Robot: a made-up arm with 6 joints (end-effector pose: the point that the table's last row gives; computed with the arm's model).
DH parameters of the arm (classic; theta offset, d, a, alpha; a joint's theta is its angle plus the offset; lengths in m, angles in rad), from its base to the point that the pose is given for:
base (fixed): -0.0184 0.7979 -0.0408 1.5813
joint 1: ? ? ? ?
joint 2: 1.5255 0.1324 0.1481 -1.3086
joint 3: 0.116 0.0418 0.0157 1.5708
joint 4: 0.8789 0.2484 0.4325 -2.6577
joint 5: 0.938 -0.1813 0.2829 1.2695
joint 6: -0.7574 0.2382 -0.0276 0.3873
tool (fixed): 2.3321 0.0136 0 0
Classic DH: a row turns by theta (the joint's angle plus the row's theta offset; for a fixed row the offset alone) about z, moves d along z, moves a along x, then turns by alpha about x.
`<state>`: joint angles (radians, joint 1 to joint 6).
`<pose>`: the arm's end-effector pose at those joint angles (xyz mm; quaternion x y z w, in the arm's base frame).
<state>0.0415 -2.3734 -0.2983 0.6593 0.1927 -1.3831</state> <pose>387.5 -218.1 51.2 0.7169 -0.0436 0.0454 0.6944</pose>
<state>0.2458 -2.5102 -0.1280 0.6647 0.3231 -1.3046</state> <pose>590.1 -57.9 229.4 0.7469 -0.1498 0.2518 0.5970</pose>
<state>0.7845 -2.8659 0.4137 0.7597 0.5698 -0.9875</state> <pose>681.0 246.0 820.1 0.6504 -0.3824 0.6402 0.1446</pose>
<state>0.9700 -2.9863 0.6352 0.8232 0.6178 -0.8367</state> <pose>610.8 306.2 971.9 -0.5898 0.4227 -0.6855 0.0597</pose>
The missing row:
joint 1: -0.2656 0.0593 -0.1559 1.6679
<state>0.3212 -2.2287 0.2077 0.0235 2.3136 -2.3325</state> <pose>139.1 311.8 573.4 -0.0250 -0.0741 0.8864 0.4562</pose>
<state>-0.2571 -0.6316 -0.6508 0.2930 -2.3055 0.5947</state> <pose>-725.6 -7.7 519.6 -0.6302 -0.0029 -0.4180 0.6543</pose>
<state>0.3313 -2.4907 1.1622 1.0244 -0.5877 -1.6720</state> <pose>618.1 -12.0 123.3 0.9083 -0.2897 -0.2974 0.0508</pose>
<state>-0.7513 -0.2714 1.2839 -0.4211 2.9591 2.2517</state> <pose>-201.8 -554.3 718.1 -0.9047 0.0653 0.0372 0.4194</pose>
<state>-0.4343 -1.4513 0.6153 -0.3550 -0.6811 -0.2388</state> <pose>328.4 -618.2 196.4 0.4042 -0.7852 0.0524 0.4662</pose>
